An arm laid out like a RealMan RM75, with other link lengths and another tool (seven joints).
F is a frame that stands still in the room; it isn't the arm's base.
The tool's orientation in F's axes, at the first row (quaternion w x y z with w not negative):
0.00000 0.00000 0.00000 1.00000
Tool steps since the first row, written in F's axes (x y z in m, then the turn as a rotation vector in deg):
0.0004 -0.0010 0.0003 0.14 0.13 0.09
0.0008 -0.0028 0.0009 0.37 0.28 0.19
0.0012 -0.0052 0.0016 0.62 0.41 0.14
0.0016 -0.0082 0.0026 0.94 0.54 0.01
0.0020 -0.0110 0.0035 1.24 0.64 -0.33
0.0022 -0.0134 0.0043 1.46 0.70 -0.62
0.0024 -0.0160 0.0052 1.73 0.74 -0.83
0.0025 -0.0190 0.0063 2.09 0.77 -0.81
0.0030 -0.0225 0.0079 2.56 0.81 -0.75
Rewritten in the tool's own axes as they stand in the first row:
-0.0004 0.0010 0.0003 -0.14 -0.13 0.09
-0.0008 0.0028 0.0009 -0.37 -0.28 0.19
-0.0012 0.0052 0.0016 -0.62 -0.41 0.14
-0.0016 0.0082 0.0026 -0.94 -0.54 0.01
-0.0020 0.0110 0.0035 -1.24 -0.64 -0.33
-0.0022 0.0134 0.0043 -1.46 -0.70 -0.62
-0.0024 0.0160 0.0052 -1.73 -0.74 -0.83
-0.0025 0.0190 0.0063 -2.09 -0.77 -0.81
-0.0030 0.0225 0.0079 -2.56 -0.81 -0.75

